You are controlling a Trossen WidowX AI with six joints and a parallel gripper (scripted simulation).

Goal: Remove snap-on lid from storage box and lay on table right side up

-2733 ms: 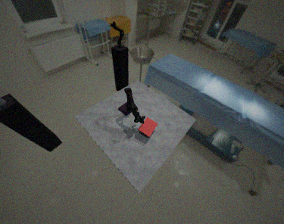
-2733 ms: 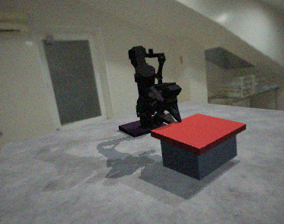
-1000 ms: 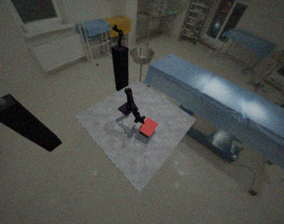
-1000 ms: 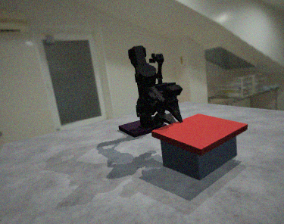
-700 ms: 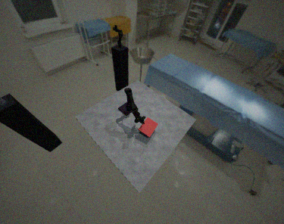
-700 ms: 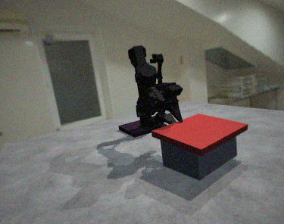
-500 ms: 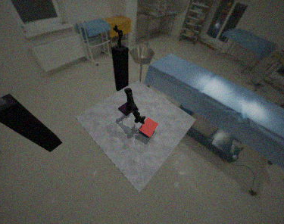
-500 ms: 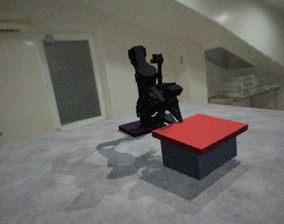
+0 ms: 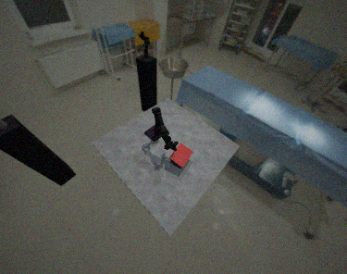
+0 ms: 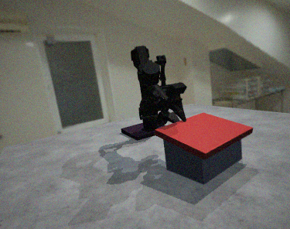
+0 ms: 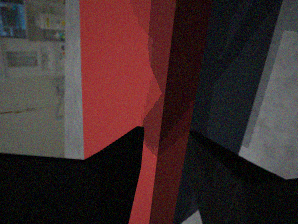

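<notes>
My gripper tip is 80 mm short of the red lid, 10 mm to the right of it and 10 mm above it. From my gripper tip the other things lie so: storage box 70 mm below, 70 mm ahead, 10 mm to the left.
</notes>
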